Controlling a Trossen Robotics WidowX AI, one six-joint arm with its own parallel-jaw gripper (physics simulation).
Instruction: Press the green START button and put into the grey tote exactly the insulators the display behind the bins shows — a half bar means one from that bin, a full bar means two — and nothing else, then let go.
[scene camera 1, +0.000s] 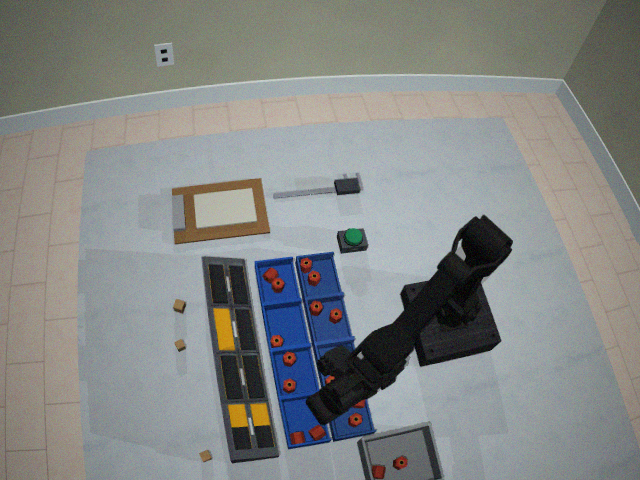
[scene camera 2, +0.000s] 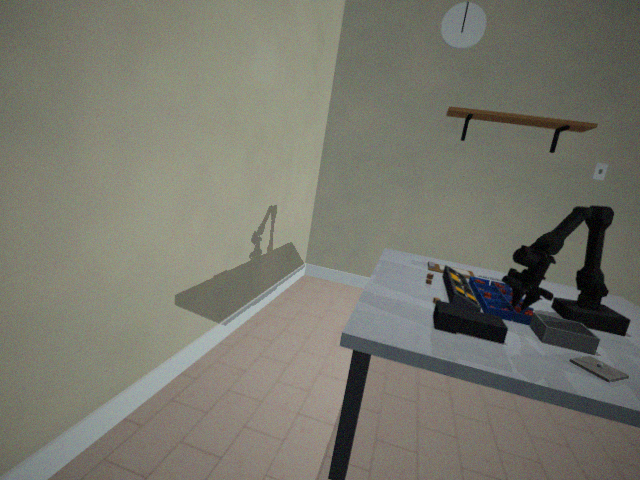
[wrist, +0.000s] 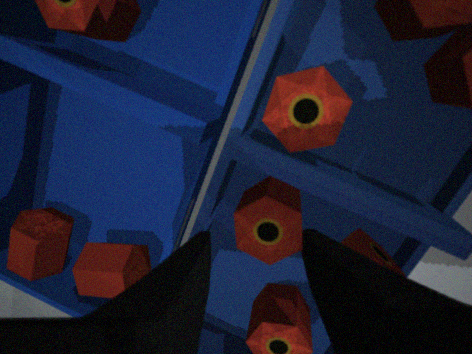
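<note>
The display (scene camera 1: 253, 457) shows a full yellow bar in the second row's left panel and half bars in both bottom panels. The green button (scene camera 1: 353, 236) is on a dark base. Red insulators (scene camera 1: 277, 341) (wrist: 306, 110) are in the blue bins (scene camera 1: 286, 320) (wrist: 115, 145). Two insulators, one upright (scene camera 1: 400, 462) and one lying (scene camera 1: 378, 471), are in the grey tote (scene camera 1: 433, 449) (scene camera 2: 566, 338). My gripper (wrist: 256, 241) (scene camera 2: 518, 305) is open over the bottom right bin. An insulator (wrist: 268, 225) shows between the fingertips in the wrist view, not gripped. The arm hides part of the right bins in scene camera 1.
A clipboard (scene camera 1: 263, 211) and a caliper (scene camera 1: 305, 192) lie beyond the bins. Small wooden blocks (scene camera 1: 179, 305) (scene camera 1: 179, 344) (scene camera 1: 205, 455) lie behind the display. In scene camera 2, a black box (scene camera 2: 467, 322) stands near the bins, and a flat plate (scene camera 2: 589, 364) lies near the table edge.
</note>
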